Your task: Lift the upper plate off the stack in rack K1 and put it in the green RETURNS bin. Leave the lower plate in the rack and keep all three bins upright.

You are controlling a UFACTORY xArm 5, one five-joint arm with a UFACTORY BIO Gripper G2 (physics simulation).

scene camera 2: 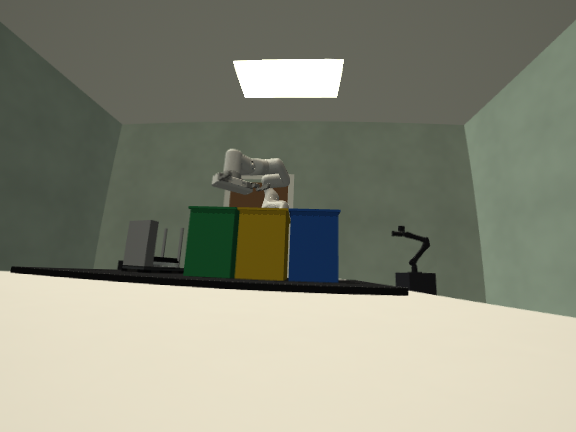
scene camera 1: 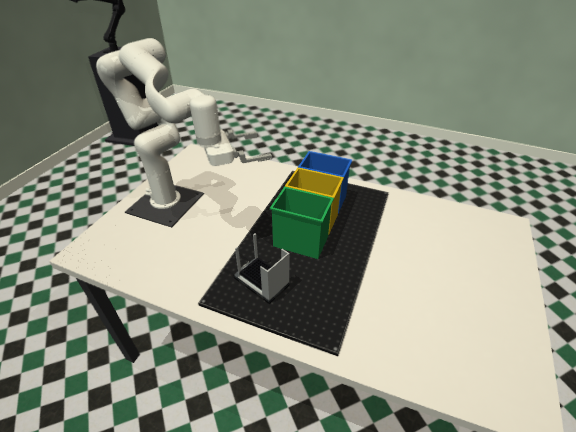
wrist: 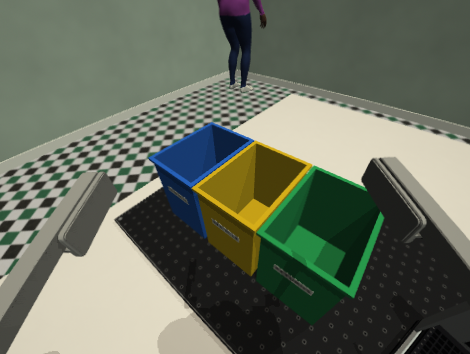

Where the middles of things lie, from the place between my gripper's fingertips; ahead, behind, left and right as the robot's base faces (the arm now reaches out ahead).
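Relative to the green returns bin [scene camera 2: 211,249], my hand is 25 cm above, 15 cm short of it and 6 cm to the left of it. Distances from my hand: blue bin [scene camera 2: 313,257] 18 cm ahead, 25 cm below and 20 cm to the left; yellow bin [scene camera 2: 262,247] 16 cm ahead, 25 cm below and 7 cm to the left.
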